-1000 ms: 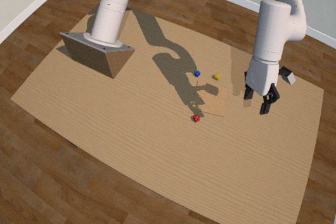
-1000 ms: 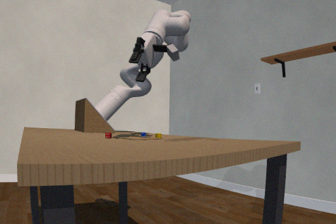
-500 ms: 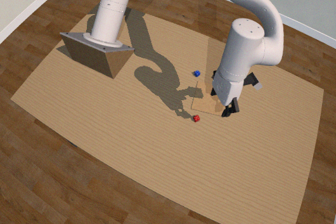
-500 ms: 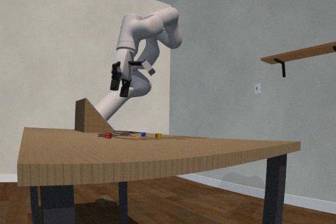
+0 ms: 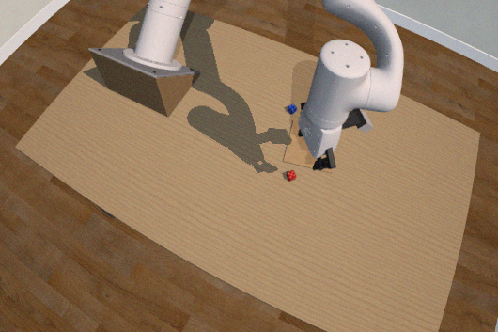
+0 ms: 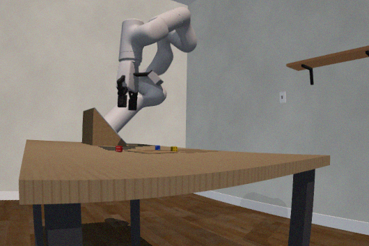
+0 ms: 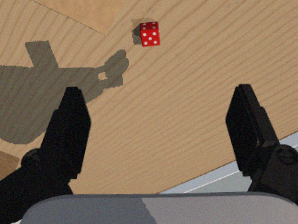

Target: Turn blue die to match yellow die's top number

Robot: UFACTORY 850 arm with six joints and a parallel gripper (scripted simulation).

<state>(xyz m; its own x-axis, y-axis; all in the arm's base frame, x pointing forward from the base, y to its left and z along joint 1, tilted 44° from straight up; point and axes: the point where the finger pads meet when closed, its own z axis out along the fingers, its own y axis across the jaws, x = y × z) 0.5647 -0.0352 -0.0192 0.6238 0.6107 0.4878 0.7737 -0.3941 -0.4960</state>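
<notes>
My hand is 20 mm past the red die, 20 mm to the left of it and 150 mm above it. From my hand the other things lie so: blue die 130 mm behind, 170 mm to the left, 150 mm below; then tan mat 20 mm behind, 100 mm to the left, 160 mm below; then yellow die 50 mm behind, 210 mm to the left, 150 mm below.
</notes>
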